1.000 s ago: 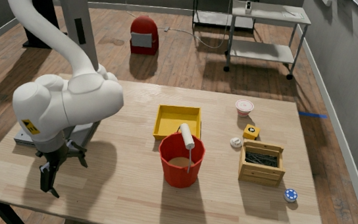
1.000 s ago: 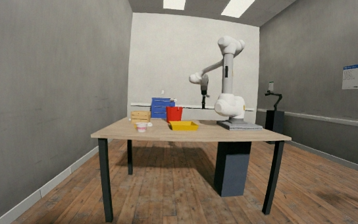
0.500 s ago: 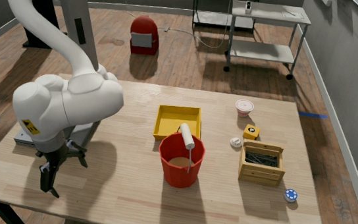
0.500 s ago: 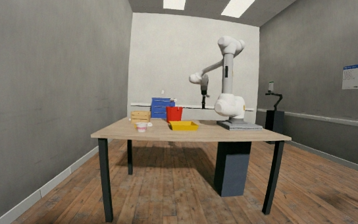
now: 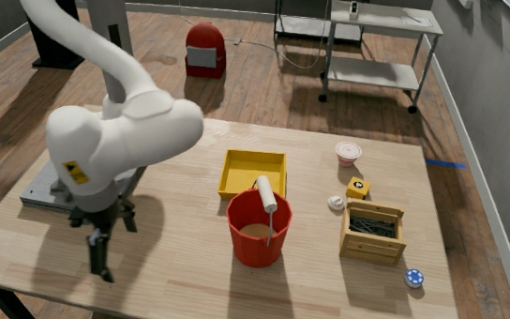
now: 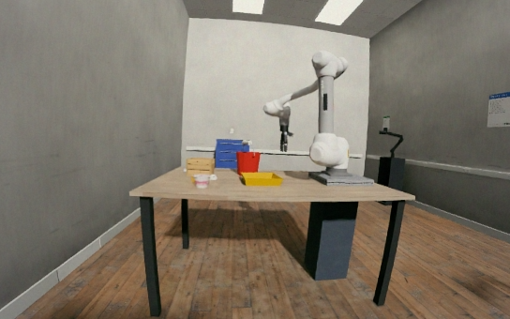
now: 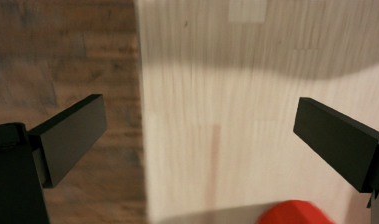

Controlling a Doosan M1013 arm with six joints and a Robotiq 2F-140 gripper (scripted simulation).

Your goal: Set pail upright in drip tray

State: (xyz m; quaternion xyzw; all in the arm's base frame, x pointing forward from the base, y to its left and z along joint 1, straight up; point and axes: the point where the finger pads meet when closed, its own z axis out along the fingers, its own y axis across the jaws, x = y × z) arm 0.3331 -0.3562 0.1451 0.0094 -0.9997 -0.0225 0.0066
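The red pail lies 320 mm ahead of my hand, 210 mm to the left of it and 40 mm below it. From my hand the other things lie so: white cup: 580 mm ahead, 670 mm to the left, 150 mm below; then blue disc: 780 mm ahead, 180 mm to the left, 170 mm below; then yellow drip tray: 250 mm ahead, 500 mm to the left, 170 mm below.
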